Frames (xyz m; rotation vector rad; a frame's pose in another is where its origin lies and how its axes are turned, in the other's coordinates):
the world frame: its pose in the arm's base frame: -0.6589 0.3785 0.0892 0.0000 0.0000 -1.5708
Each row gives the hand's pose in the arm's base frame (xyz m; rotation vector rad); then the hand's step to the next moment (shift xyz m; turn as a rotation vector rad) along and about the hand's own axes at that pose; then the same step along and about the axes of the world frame.
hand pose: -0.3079 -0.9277 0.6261 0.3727 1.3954 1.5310
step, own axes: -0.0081 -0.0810 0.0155 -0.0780 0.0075 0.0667
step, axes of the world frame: 0.0101 0.0520 -0.0638 0.0231 0.0837 0.0553
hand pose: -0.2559 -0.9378 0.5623 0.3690 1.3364 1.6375
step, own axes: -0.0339 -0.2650 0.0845 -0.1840 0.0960 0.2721
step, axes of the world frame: -0.0079 0.2041 -0.1918 -0.0174 0.2434 0.2399
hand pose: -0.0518 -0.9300 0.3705 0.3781 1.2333 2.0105
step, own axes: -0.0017 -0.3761 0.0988 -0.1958 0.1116 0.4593
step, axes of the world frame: -0.1634 0.2221 -0.2742 -0.1252 0.3539 0.3476
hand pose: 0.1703 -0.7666 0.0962 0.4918 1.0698 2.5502
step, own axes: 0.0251 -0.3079 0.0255 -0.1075 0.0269 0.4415
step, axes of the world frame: -0.2305 0.0402 -0.2033 -0.2081 0.2821 0.2904
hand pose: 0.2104 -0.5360 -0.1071 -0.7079 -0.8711 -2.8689
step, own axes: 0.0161 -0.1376 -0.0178 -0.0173 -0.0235 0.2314
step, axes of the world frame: -0.1069 -0.0473 -0.0764 -0.1434 0.1060 0.1503
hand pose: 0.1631 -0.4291 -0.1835 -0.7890 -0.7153 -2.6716
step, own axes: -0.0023 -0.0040 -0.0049 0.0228 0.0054 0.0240
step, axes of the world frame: -0.0010 -0.0018 -0.0064 -0.0056 -0.0061 0.0325
